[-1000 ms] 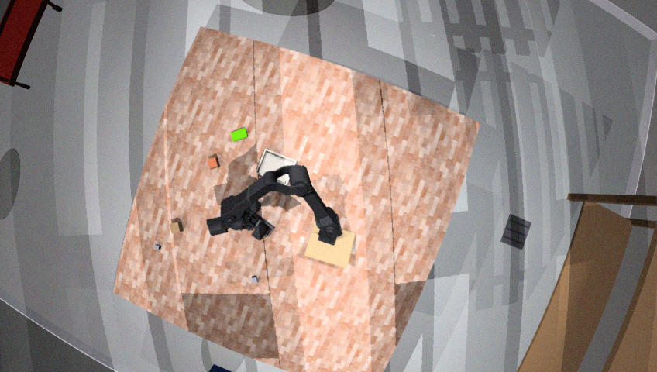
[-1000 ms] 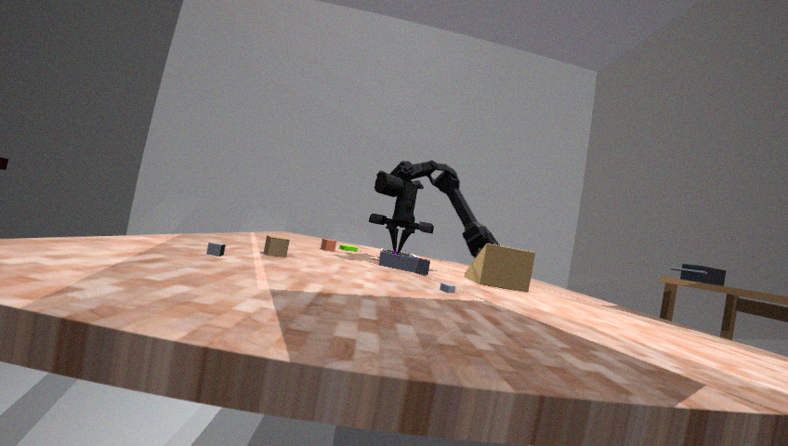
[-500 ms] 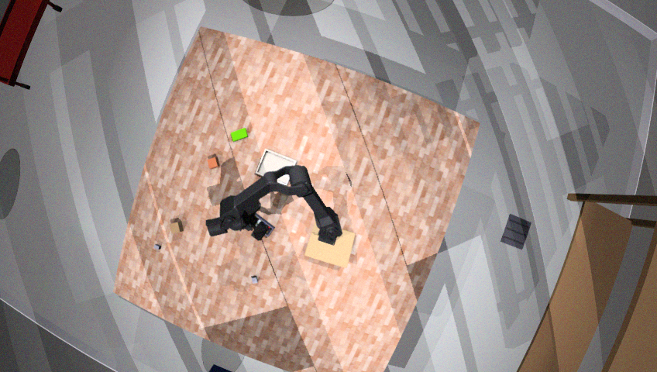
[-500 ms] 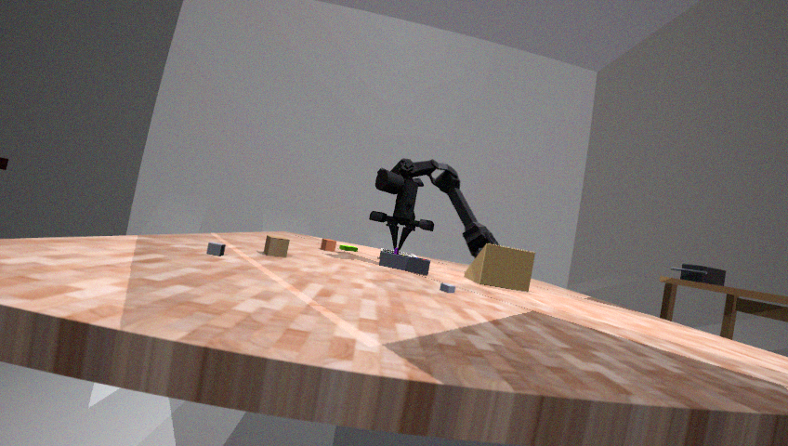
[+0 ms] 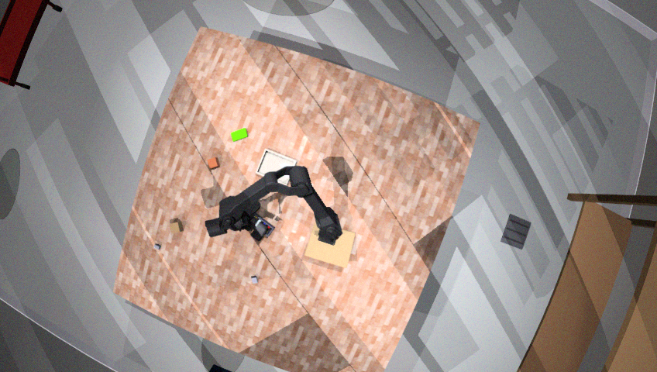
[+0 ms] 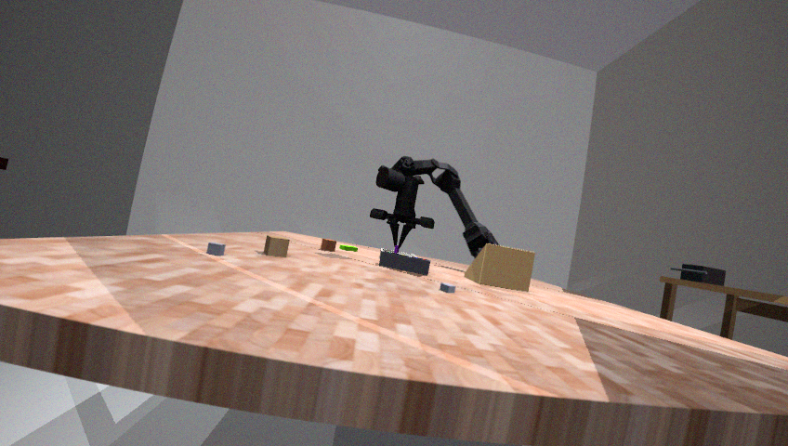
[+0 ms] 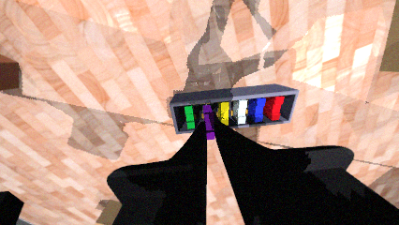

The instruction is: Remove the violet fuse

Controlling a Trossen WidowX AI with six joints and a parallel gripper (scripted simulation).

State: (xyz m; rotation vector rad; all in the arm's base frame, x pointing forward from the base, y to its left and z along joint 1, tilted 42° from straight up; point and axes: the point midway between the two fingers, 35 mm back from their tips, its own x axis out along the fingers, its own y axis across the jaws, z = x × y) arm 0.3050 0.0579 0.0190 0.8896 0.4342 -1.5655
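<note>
The tray is 210 mm to the right of my gripper tip, 60 mm below it and 30 mm behind it. Round my gripper tip: violet fuse (10 mm below); tan block (290 mm ahead, 160 mm to the left, 40 mm below); brown block (220 mm ahead, 150 mm to the right, 40 mm below).
</note>
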